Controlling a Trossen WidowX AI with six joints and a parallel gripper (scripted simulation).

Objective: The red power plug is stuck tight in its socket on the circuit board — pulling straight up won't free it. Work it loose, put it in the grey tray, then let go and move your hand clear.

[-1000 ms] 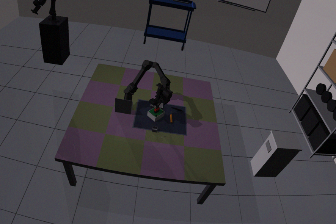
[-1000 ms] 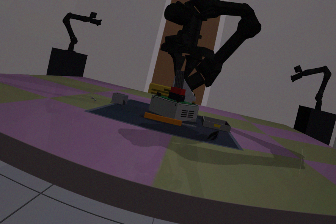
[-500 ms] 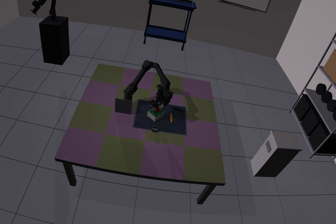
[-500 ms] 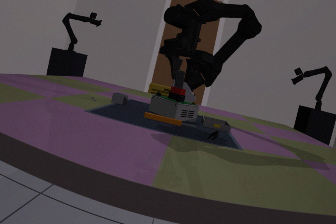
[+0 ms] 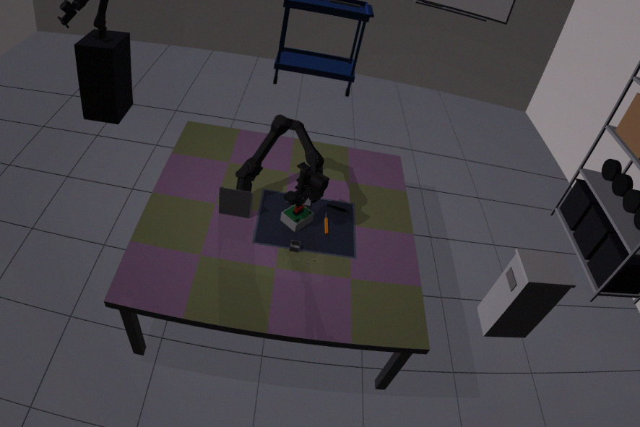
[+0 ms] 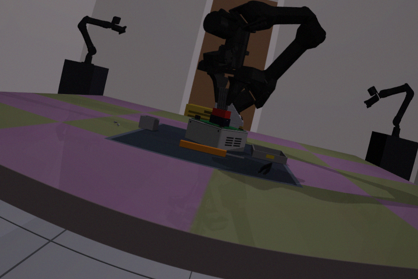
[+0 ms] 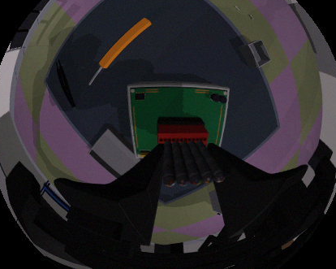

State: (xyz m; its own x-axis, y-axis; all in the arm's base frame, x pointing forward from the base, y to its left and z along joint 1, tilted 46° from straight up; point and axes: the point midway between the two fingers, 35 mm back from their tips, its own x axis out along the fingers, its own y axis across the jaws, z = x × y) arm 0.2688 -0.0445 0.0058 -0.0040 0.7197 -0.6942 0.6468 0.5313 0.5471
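Now: the red power plug 2 cm below my gripper tip. Also, from my gripper tip: dark mat (5 cm ahead, 10 cm below).
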